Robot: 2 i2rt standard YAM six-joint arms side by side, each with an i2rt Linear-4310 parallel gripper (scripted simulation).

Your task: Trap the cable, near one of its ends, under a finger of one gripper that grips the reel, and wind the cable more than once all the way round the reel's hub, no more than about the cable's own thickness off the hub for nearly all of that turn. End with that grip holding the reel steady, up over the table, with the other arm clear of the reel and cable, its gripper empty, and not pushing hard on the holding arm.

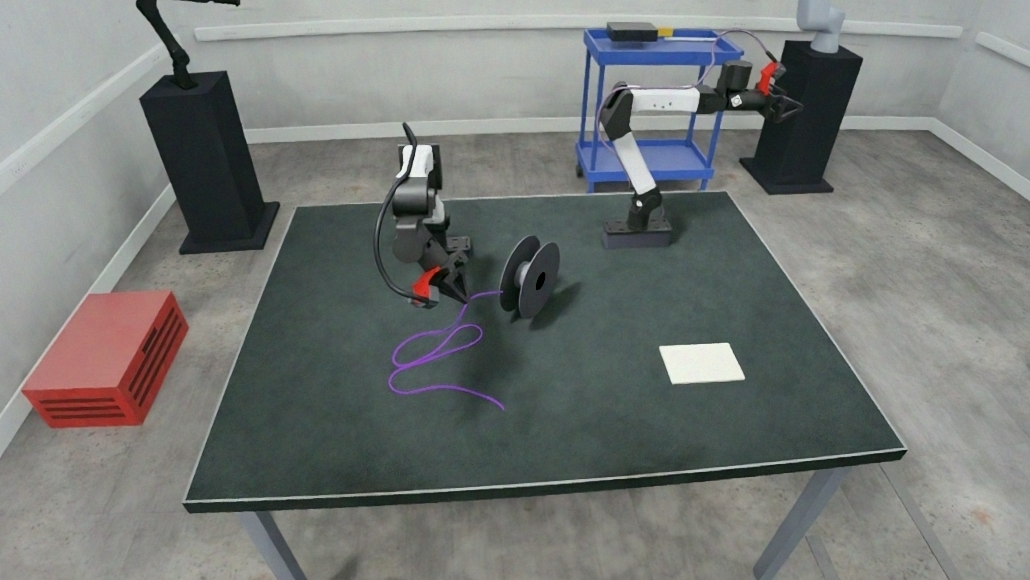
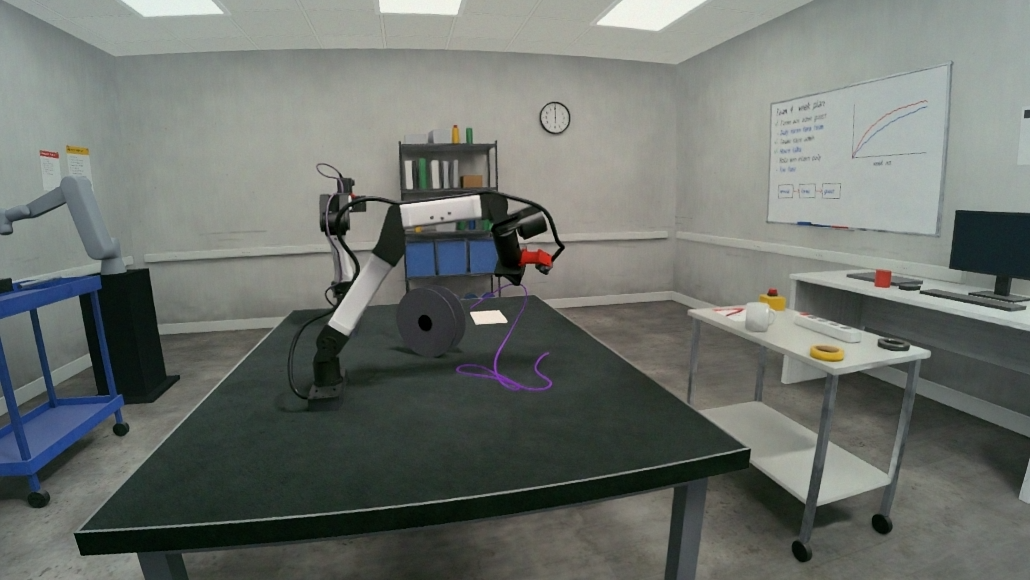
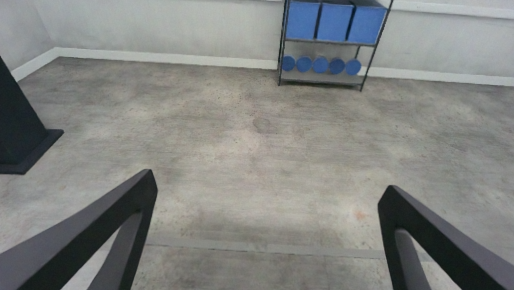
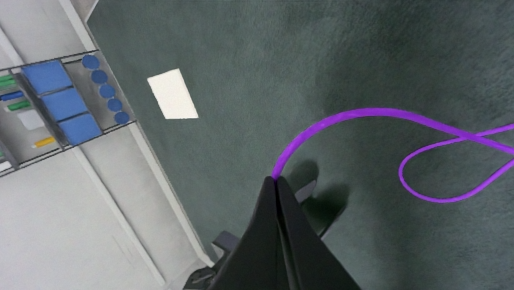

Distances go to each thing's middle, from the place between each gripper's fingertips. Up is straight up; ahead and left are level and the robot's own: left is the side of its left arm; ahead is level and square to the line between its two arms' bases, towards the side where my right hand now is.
Scene:
The dark grey reel (image 2: 431, 320) is 740 mm to the right of my left hand (image 1: 794, 101), 340 mm below it and 260 mm ahead of it. Round my left hand: white card (image 1: 710, 362) 510 mm ahead, 440 mm below, 360 mm to the right.
Now: the dark grey reel 22 cm behind my right hand (image 1: 468, 302), 17 cm to the left of it and 13 cm below it. The rest, counted from my right hand: white card: 55 cm to the left, 23 cm below, 3 cm ahead.

